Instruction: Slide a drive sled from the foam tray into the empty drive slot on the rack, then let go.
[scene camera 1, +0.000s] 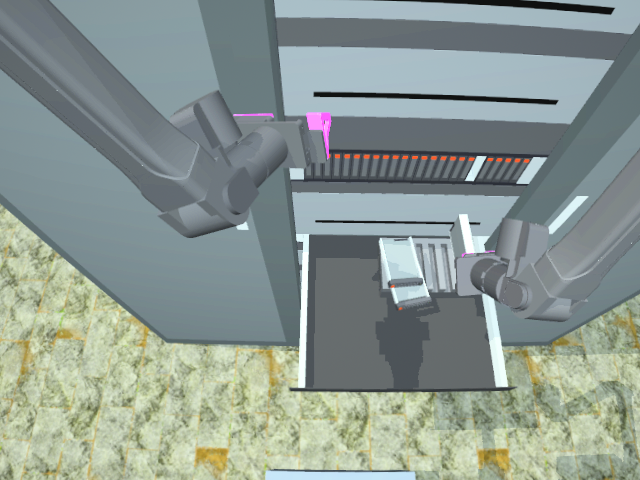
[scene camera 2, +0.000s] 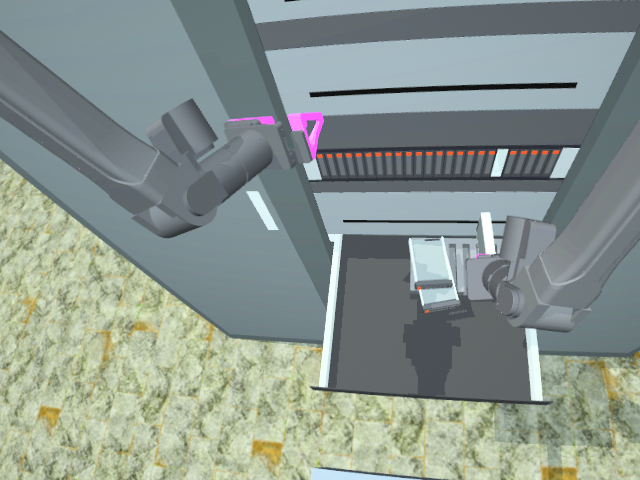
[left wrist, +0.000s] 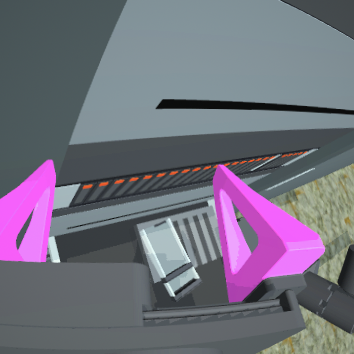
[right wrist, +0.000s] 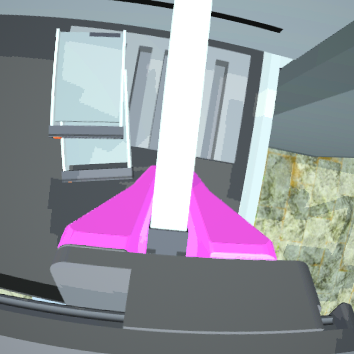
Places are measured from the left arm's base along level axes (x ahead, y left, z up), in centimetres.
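Where they show: left gripper, between the fingertips: (scene camera 1: 300, 117) (scene camera 2: 296, 118) (left wrist: 136, 169); right gripper, between the fingertips: (scene camera 1: 465, 264) (scene camera 2: 488, 266) (right wrist: 170, 175).
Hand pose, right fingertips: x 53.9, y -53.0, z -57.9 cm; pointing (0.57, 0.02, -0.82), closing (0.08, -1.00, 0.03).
Observation:
Things, the pixels of their centre, and the offset from my right fingertips. "spot": a spot on its surface instead.
- white drive sled, middle of its body: (right wrist: 177, 121) (scene camera 2: 486, 251) (left wrist: 251, 246) (scene camera 1: 463, 250) dx +2.9, dy +0.1, dz +0.0 cm
- grey foam tray, middle of its body: (right wrist: 151, 95) (scene camera 2: 458, 269) (left wrist: 179, 242) (scene camera 1: 424, 267) dx +8.1, dy +2.9, dz -19.5 cm
- pulled-out drawer with white side walls, a spot on its surface: (scene camera 1: 303, 320) (scene camera 2: 328, 320) spot: dx -5.3, dy +31.3, dz -19.0 cm
My right gripper (scene camera 1: 478, 253) (scene camera 2: 481, 255) (right wrist: 170, 175) is shut on a white drive sled (scene camera 1: 464, 232) (scene camera 2: 485, 231) (right wrist: 184, 110), gripped near its dark front end. The sled points away from the gripper, above the right part of the grey foam tray (scene camera 1: 433, 266) (right wrist: 235, 112). Two more sleds lie overlapping on the tray's left part: an upper one (scene camera 1: 402, 260) (scene camera 2: 430, 257) (right wrist: 87, 80) and a lower one (scene camera 1: 412, 295) (right wrist: 95, 150). The narrow pale drive slot (scene camera 1: 474, 170) (scene camera 2: 498, 162) is in the rack's orange-tabbed drive row. My left gripper (scene camera 1: 286, 117) (scene camera 2: 281, 121) (left wrist: 136, 169) is open and empty near the row's left end.
The tray stands at the back of a pulled-out drawer with white side walls (scene camera 1: 303, 320) (scene camera 2: 331, 320). Rack posts (scene camera 1: 253, 170) rise left and right of the drive row. Grey panels with black slits lie above and below the row. A pale blue edge (scene camera 1: 340, 475) shows at the bottom.

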